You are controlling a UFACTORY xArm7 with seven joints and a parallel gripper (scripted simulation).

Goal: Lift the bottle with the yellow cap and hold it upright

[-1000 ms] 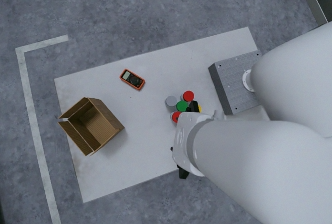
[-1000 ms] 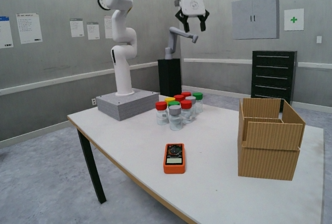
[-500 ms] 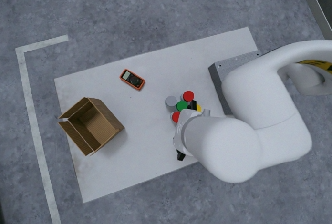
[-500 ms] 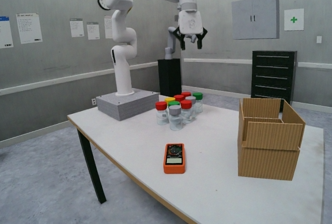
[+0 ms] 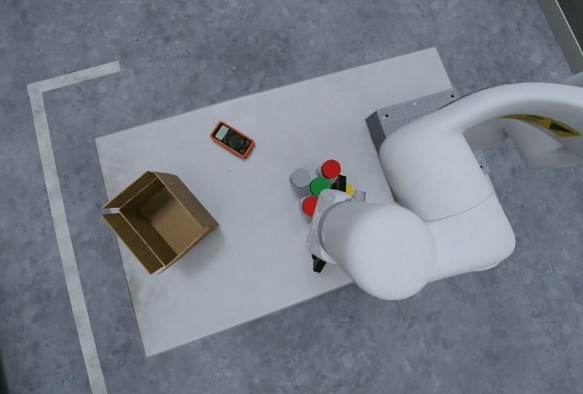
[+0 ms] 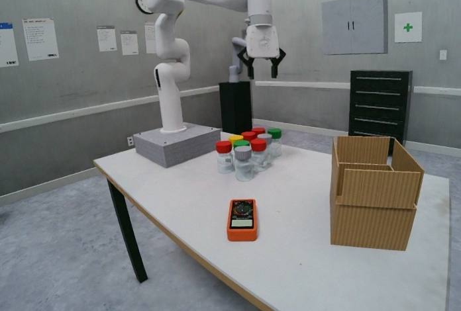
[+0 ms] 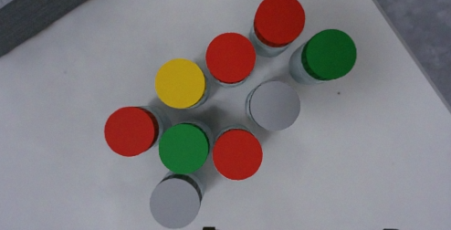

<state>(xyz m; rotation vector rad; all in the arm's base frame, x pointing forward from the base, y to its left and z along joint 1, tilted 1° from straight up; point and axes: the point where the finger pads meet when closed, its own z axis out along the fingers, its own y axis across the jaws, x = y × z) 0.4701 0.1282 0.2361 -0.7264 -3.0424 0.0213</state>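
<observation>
Right now my hand is 280 mm above the yellow-capped bottle, 120 mm past it and 30 mm to the left of it. Also, from my hand: orange multimeter (320 mm below, 260 mm to the right, 180 mm ahead).
</observation>
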